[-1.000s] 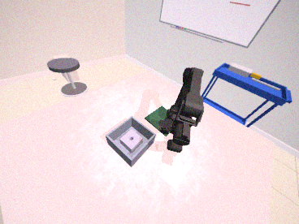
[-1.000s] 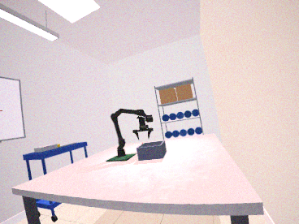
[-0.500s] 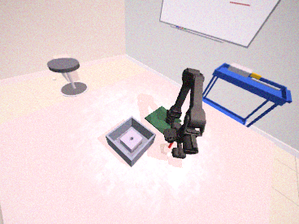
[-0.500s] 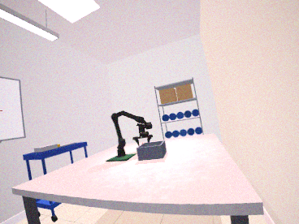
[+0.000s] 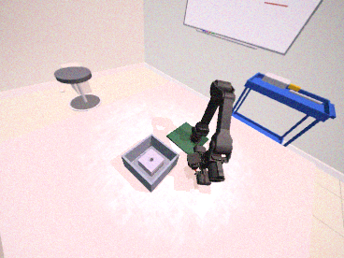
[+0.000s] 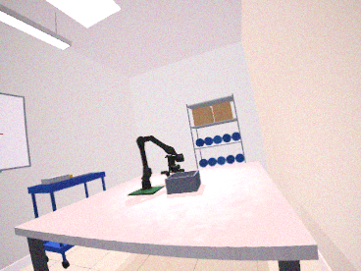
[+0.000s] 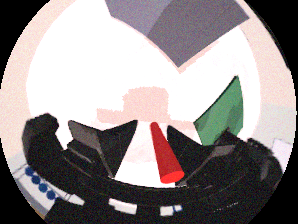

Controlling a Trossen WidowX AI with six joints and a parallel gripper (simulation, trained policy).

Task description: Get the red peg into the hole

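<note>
Now: gripper tip 3 cm below the red peg. From my gripper tip the other things lie so: pale plate (14 cm ahead, 18 cm to the right, 4 cm above); then grey box (14 cm ahead, 18 cm to the right, 2 cm above).
</note>
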